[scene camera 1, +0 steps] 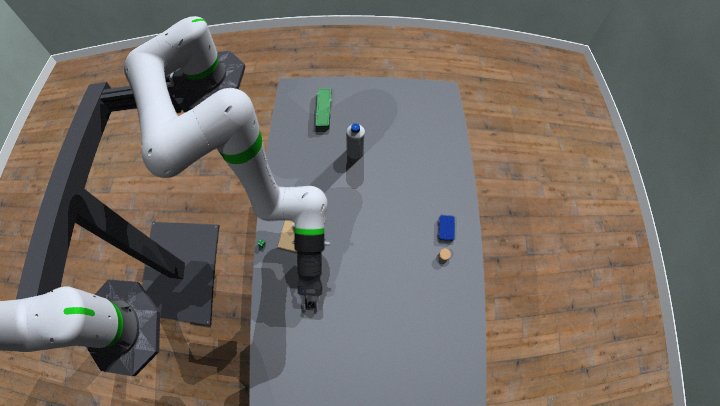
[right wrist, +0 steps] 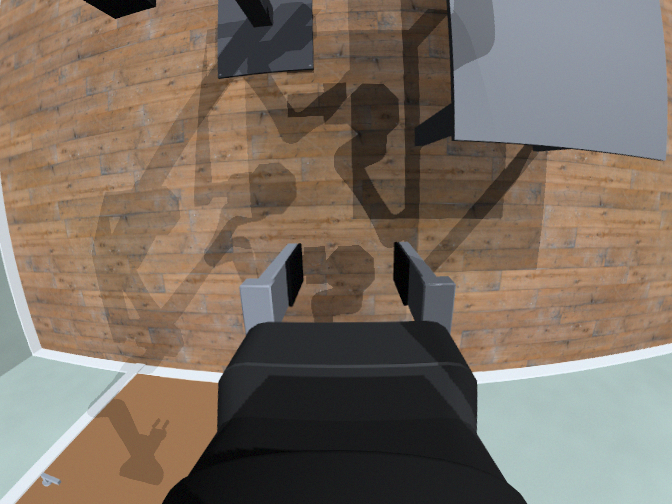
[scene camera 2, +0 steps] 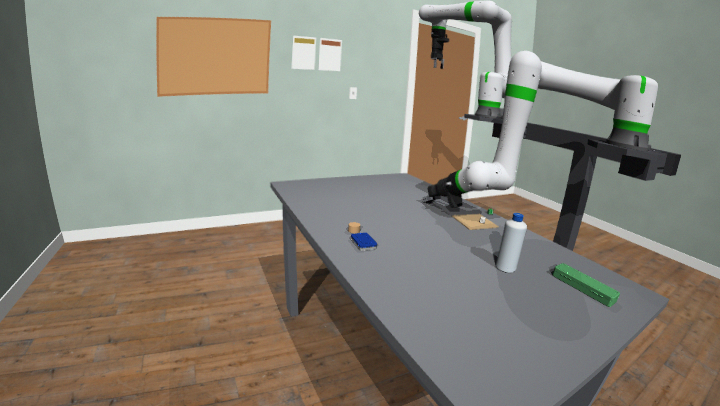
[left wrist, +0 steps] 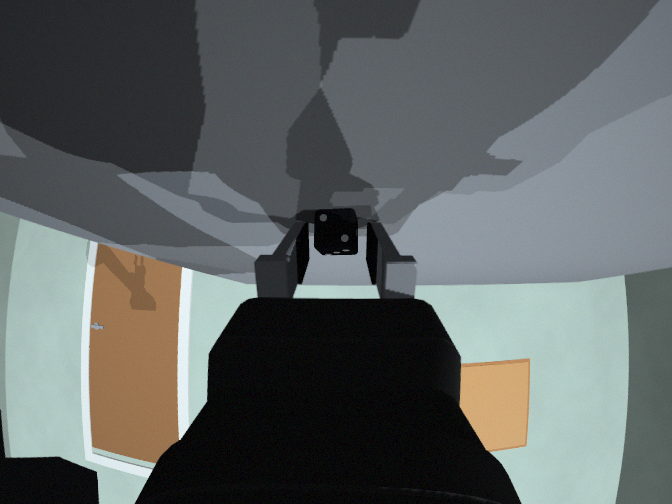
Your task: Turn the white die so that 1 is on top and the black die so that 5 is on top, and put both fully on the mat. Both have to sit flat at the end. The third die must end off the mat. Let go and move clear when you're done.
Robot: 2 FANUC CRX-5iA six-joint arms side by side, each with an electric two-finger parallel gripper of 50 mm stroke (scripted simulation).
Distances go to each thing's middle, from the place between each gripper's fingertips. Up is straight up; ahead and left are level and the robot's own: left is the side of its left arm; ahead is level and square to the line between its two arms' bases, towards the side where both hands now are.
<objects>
The black die (left wrist: pixel 335 230) lies 10 mm below my left hand (scene camera 1: pixel 311 309). Round my left hand: white bottle (scene camera 2: pixel 514 232) (590 mm to the left, 60 mm above, 50 mm ahead); then green box (scene camera 2: pixel 606 295) (770 mm to the left, 120 mm behind, 10 mm below).
My right gripper is now 39 cm short of the black die, 72 cm to the right of it and 67 cm above it.
</objects>
